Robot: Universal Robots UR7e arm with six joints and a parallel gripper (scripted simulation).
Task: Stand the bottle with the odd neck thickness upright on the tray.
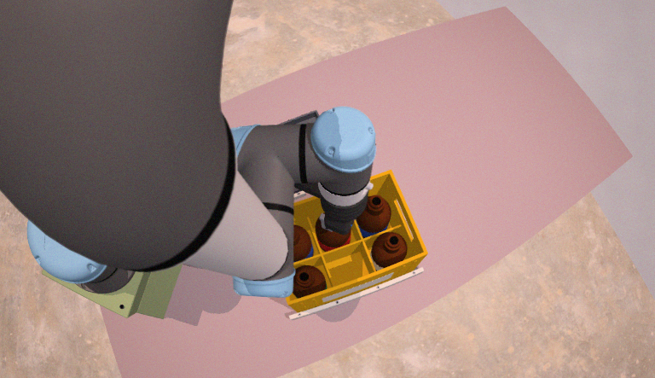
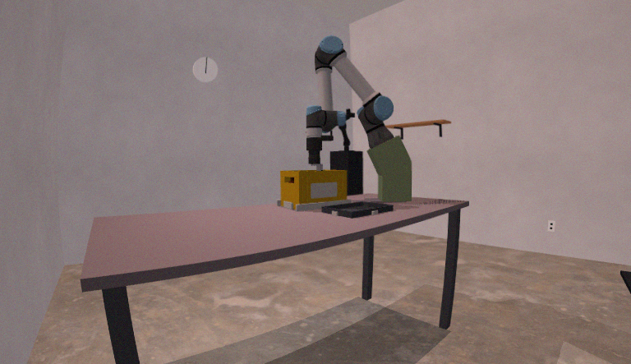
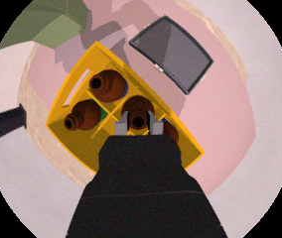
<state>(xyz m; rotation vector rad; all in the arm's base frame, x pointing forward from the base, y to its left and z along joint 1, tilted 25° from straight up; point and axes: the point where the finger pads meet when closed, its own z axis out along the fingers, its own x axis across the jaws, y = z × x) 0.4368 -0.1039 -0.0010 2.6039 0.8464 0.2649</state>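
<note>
The crate lies 1 cm behind my hand, 5 cm to the right of it and 8 cm below it. Round my hand: glass bottle (7 cm ahead, 10 cm to the right, 7 cm below); dark tray (23 cm to the left, 15 cm below).
</note>
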